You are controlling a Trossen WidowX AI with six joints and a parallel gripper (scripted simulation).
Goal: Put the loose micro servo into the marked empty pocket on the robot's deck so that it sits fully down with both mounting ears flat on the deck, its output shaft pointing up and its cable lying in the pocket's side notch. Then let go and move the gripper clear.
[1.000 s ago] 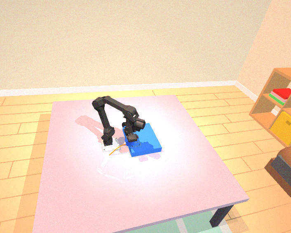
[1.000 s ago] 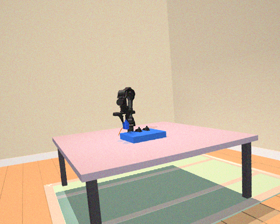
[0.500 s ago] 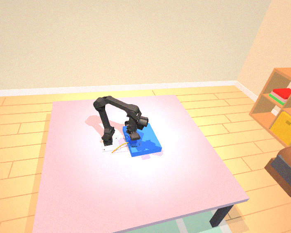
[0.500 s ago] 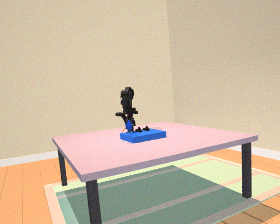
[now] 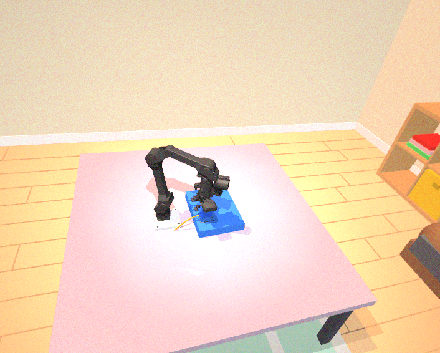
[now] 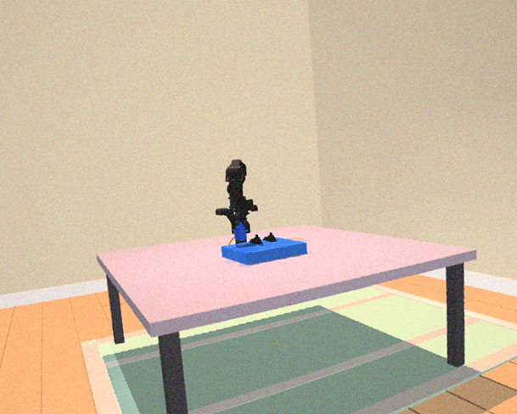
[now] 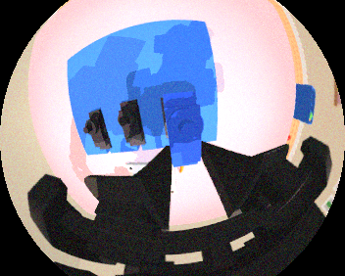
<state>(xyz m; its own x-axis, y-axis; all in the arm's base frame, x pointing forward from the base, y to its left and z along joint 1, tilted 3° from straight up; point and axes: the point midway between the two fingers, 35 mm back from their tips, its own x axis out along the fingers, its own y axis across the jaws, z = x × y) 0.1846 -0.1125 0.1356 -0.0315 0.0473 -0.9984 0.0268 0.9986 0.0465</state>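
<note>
Right now the robot deck is 13 cm ahead of my gripper tip, 10 cm below it and 7 cm to the left of it.
</note>
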